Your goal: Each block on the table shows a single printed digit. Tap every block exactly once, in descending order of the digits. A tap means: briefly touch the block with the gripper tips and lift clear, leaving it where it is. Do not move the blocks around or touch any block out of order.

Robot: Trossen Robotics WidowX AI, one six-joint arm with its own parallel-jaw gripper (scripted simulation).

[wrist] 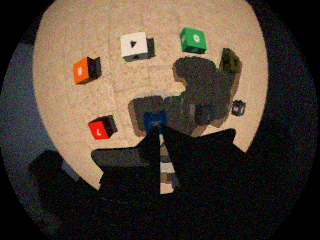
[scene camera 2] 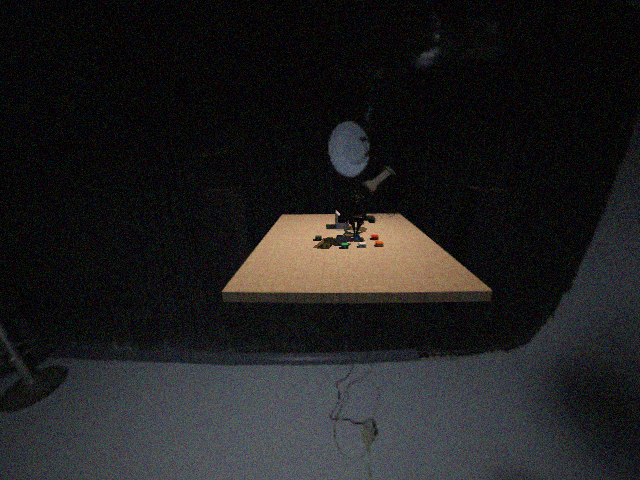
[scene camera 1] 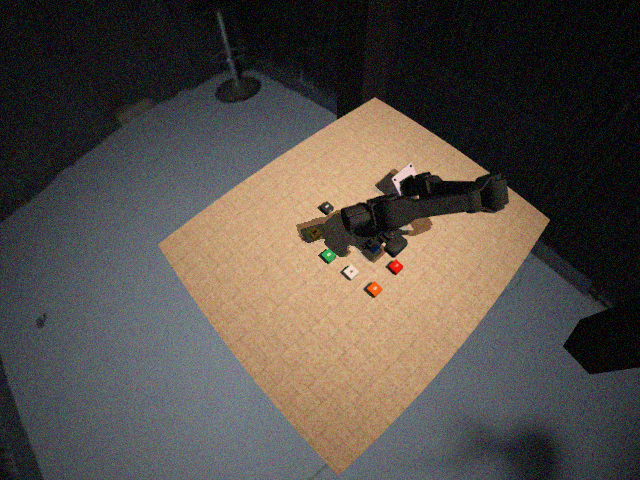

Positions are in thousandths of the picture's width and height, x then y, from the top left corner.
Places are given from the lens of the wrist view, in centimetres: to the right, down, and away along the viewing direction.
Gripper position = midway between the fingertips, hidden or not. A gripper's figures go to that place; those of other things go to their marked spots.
my gripper (wrist: 498, 535): 0, 1, 10
white block (wrist: 420, 194): -3, -9, 6
